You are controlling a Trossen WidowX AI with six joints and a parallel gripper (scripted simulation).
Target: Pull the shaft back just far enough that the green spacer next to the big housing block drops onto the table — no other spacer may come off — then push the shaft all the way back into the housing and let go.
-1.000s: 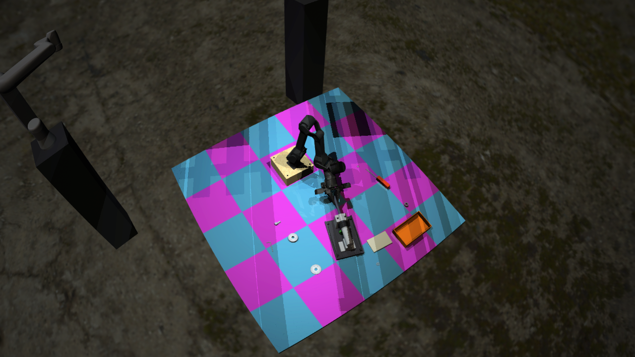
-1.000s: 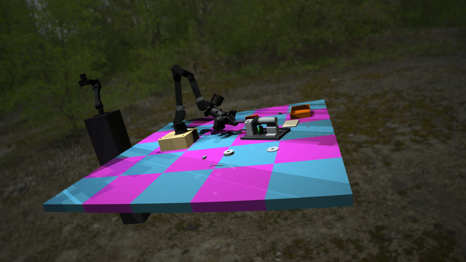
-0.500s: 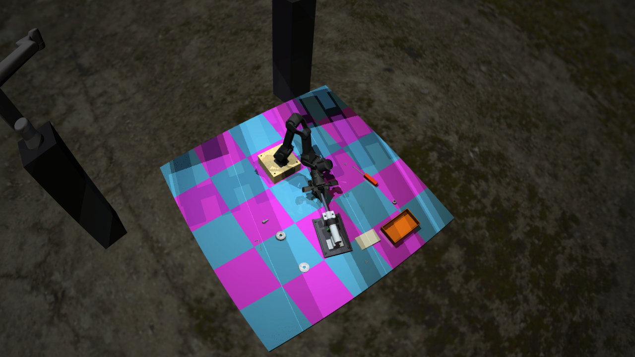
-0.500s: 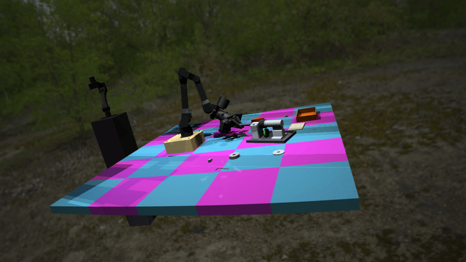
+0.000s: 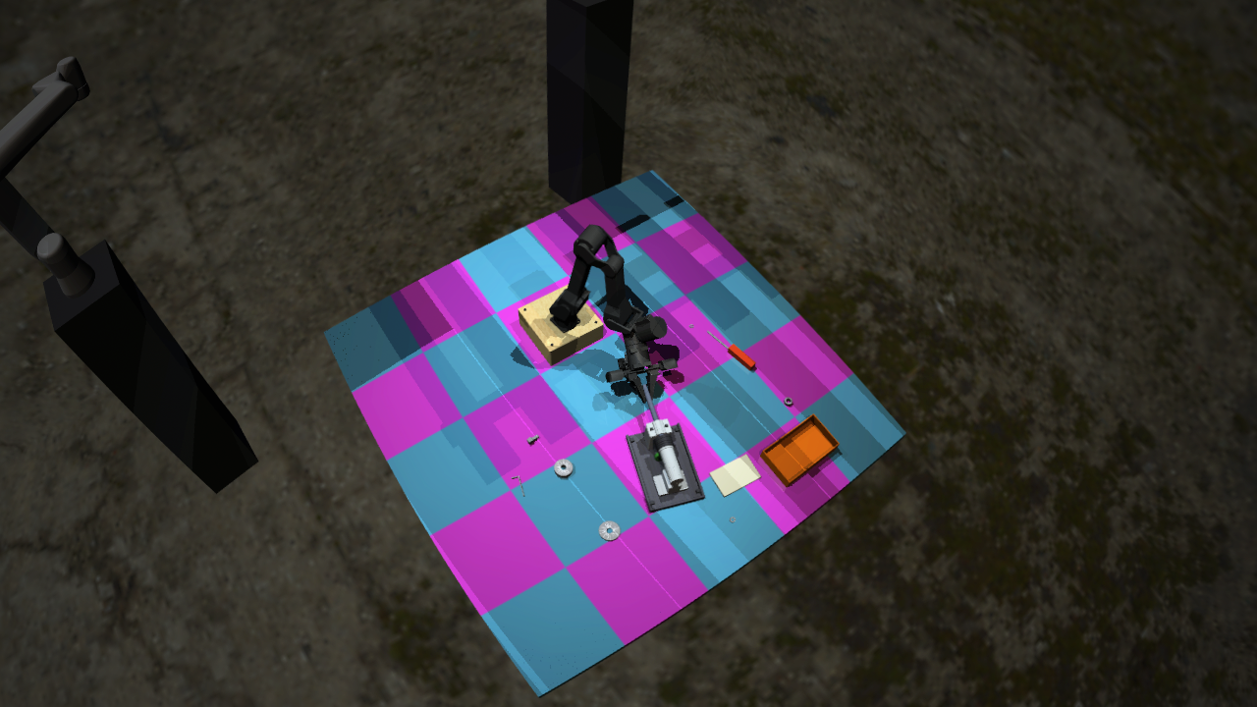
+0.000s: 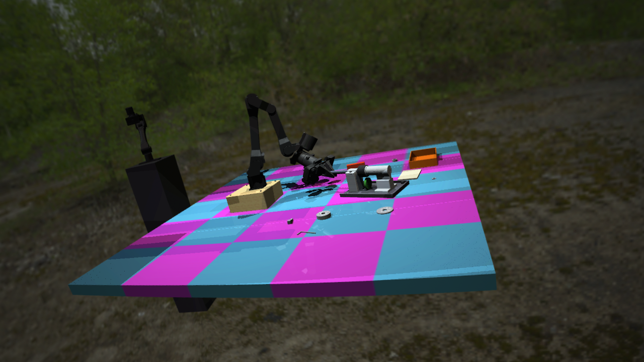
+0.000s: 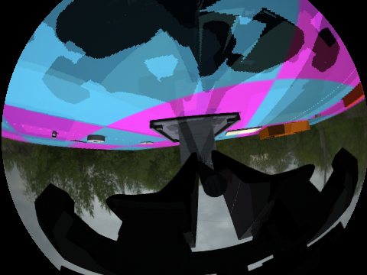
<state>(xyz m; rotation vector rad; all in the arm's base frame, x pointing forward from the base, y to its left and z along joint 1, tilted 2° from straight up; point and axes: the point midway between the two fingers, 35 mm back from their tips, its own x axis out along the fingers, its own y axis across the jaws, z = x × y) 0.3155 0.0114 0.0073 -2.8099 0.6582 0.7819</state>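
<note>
Right now my gripper tip is 50 mm short of the thin shaft, 30 mm to the left of it and 20 mm below it. From my gripper tip the other things lie so: small bolt 140 mm behind, 290 mm to the right, 60 mm below; then card 300 mm ahead, 40 mm to the left, 60 mm below; then green spacer 130 mm ahead, 70 mm to the right, 30 mm below.
</note>
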